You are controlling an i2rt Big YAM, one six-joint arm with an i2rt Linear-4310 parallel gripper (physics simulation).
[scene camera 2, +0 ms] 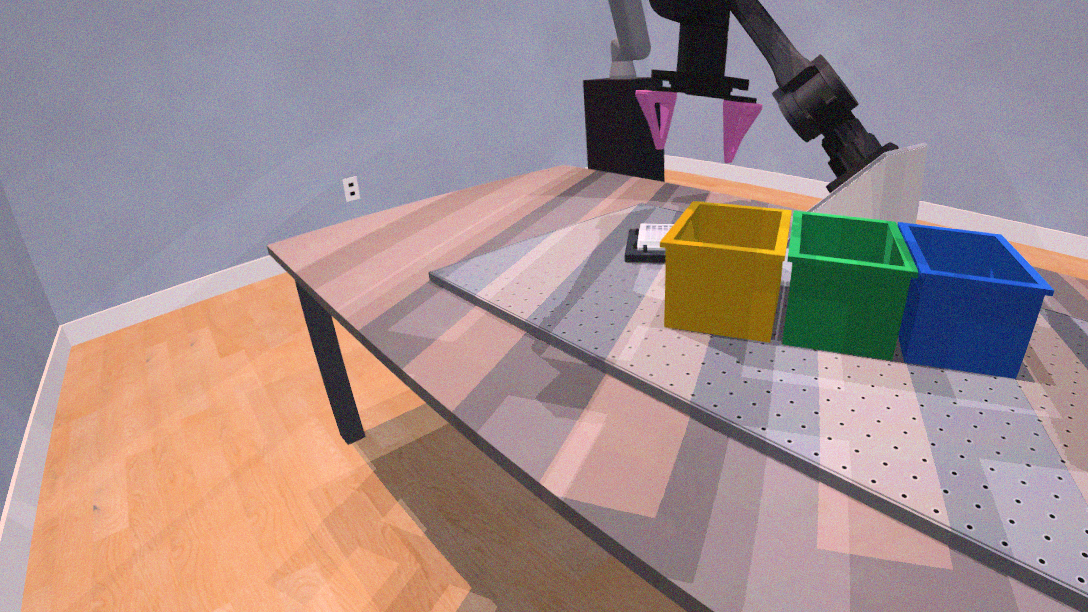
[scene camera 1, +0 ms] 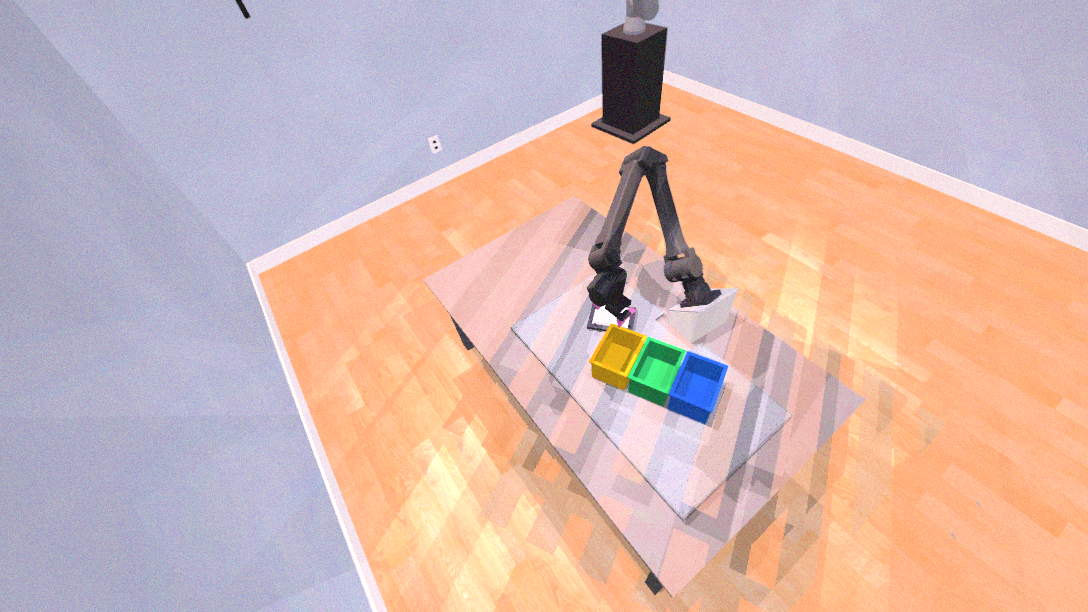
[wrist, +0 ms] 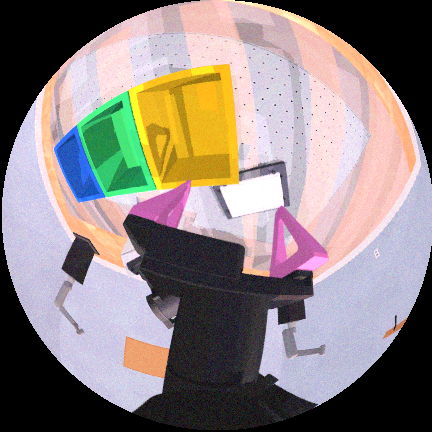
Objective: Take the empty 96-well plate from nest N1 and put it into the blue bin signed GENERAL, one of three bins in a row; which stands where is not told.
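Frame: origin at the arm's base, x right, y ahead, z up, level; millimetres.
Where they show: gripper, fingertip midpoint: [scene camera 2: 692, 155] [scene camera 1: 609, 317] [wrist: 236, 196]; arm's base, link origin: [scene camera 2: 867, 174] [scene camera 1: 700, 300].
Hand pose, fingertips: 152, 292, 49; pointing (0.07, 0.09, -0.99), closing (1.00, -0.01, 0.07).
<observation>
Each offset is from my fingertips to the centre of the thing, as dx, dy, dz. "spot": to the spot under its first point. Level surfaces: height alone.
The white 96-well plate @[+74, -96, -146] [scene camera 1: 602, 316] [scene camera 2: 654, 236] [wrist: 252, 196] lies in a dark nest @[+74, -96, -154] [scene camera 2: 645, 257] [wrist: 285, 182] beside the yellow bin; no N1 label is readable. My gripper [scene camera 1: 614, 314] [scene camera 2: 693, 155] [wrist: 236, 196] is open and empty, pink fingers pointing down, well above the plate. The blue bin [scene camera 1: 690, 406] [scene camera 2: 966, 327] [wrist: 75, 167] stands at the end of the row farthest from the nest. The green bin @[-199, -5, -115] [scene camera 1: 648, 390] [scene camera 2: 848, 308] [wrist: 105, 142] is in the middle, the yellow bin @[spot: -104, +110, -102] [scene camera 1: 609, 374] [scene camera 2: 722, 289] [wrist: 210, 110] nearest the nest. No GENERAL sign is readable.
The bins stand on a perforated board @[dz -165] [scene camera 1: 684, 487] [scene camera 2: 760, 395] [wrist: 320, 120] on the table @[dz -178] [scene camera 1: 486, 274] [scene camera 2: 426, 220]. A pale angled panel [scene camera 1: 711, 318] [scene camera 2: 897, 182] stands by the arm's base, behind the bins. A black pedestal [scene camera 1: 631, 83] [scene camera 2: 620, 129] stands beyond the table.
</observation>
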